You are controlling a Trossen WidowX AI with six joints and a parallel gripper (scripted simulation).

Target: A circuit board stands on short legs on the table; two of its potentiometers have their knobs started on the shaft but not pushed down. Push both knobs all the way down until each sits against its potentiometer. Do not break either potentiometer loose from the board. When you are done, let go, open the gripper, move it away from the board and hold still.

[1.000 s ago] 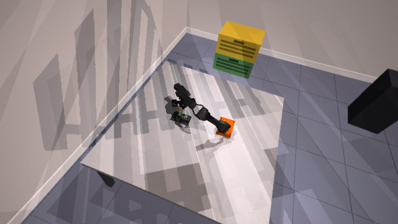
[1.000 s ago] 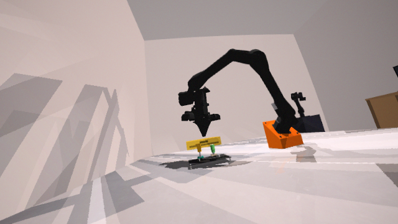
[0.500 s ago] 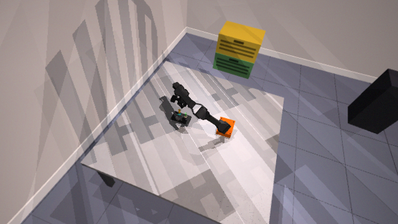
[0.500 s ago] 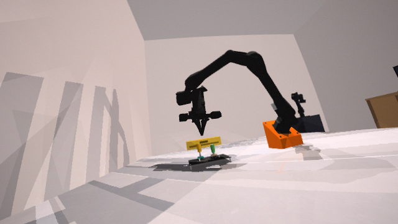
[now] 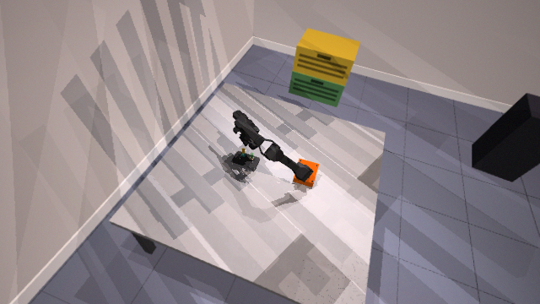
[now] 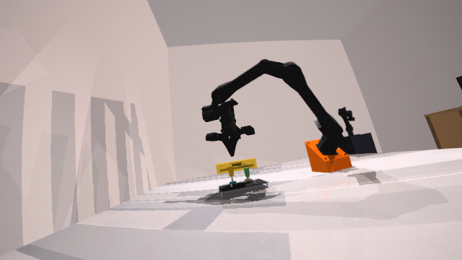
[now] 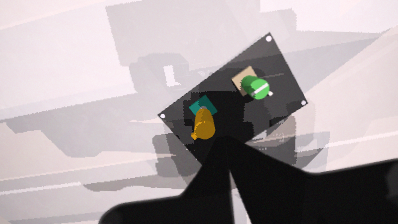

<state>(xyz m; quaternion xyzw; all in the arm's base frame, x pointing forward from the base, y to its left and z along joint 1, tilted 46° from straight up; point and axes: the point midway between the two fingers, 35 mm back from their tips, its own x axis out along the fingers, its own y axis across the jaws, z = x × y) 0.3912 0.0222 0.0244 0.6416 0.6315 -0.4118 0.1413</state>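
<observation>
Now: the orange knob 50 mm below my gripper tip and 20 mm ahead of it. Round my gripper tip: green knob: 60 mm below, 40 mm behind.
</observation>
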